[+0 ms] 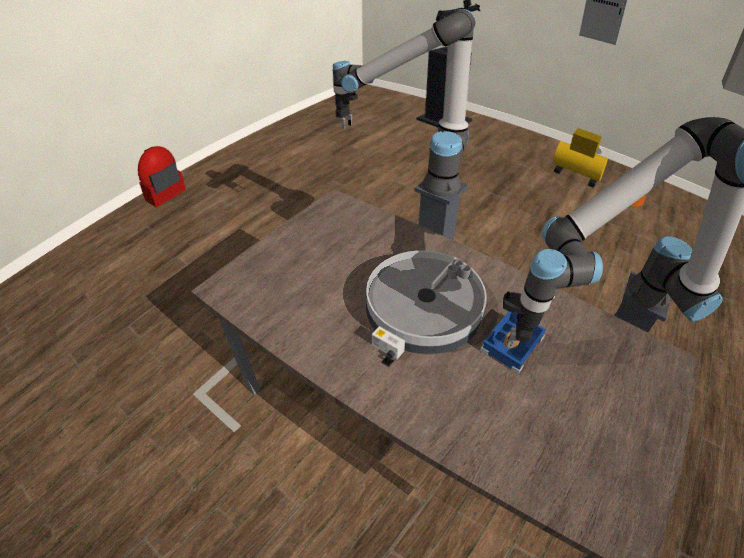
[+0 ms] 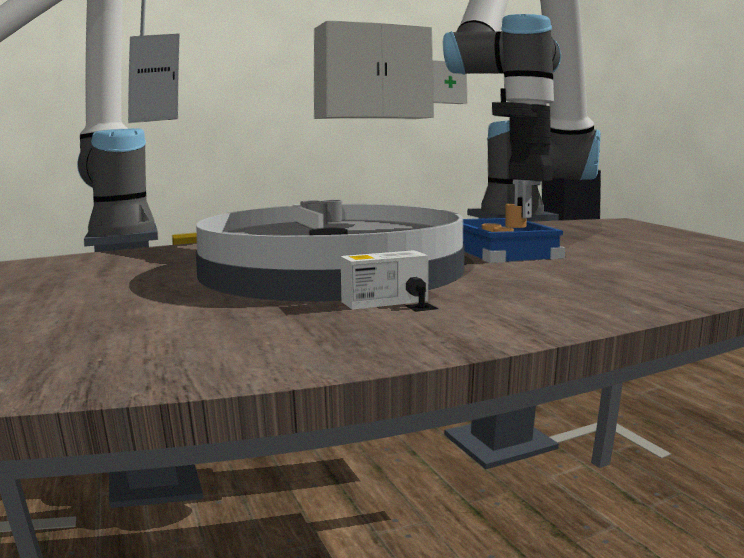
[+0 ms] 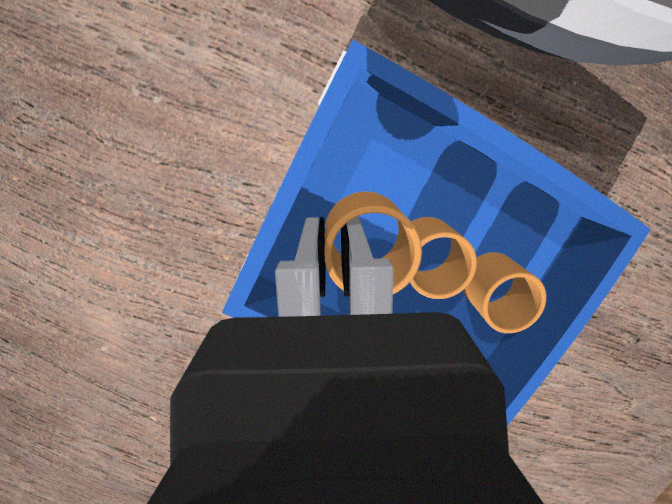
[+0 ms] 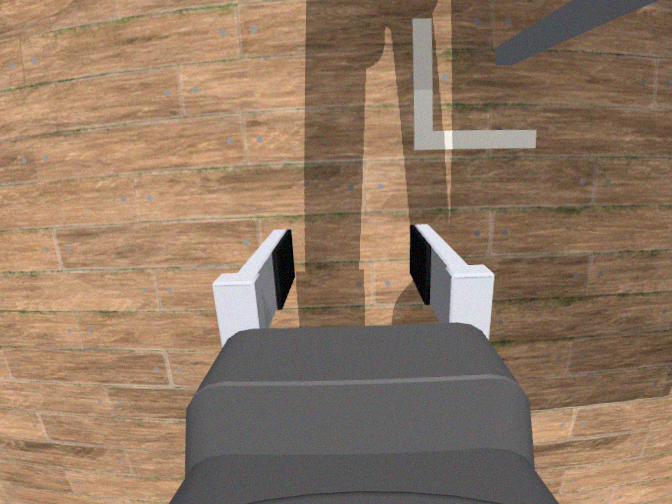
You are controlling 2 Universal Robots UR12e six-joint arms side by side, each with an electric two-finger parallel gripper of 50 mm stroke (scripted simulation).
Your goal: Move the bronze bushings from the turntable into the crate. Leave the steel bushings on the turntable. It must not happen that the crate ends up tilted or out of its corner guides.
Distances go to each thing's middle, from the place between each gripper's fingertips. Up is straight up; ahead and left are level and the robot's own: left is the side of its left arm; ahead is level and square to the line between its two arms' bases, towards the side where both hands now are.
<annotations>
Now: left hand [image 2: 523, 217] 6 cm past the blue crate [image 2: 526, 243], 6 cm above it and 1 cm to the left of it. Also, from my left hand: turntable [image 1: 401, 294] 34 cm to the right, 4 cm below.
My right hand is 630 mm short of the turntable, 1030 mm to the right of it and 130 mm above it. Round my right hand: blue crate: 570 mm ahead, 1370 mm to the left, 150 mm below.
</annotations>
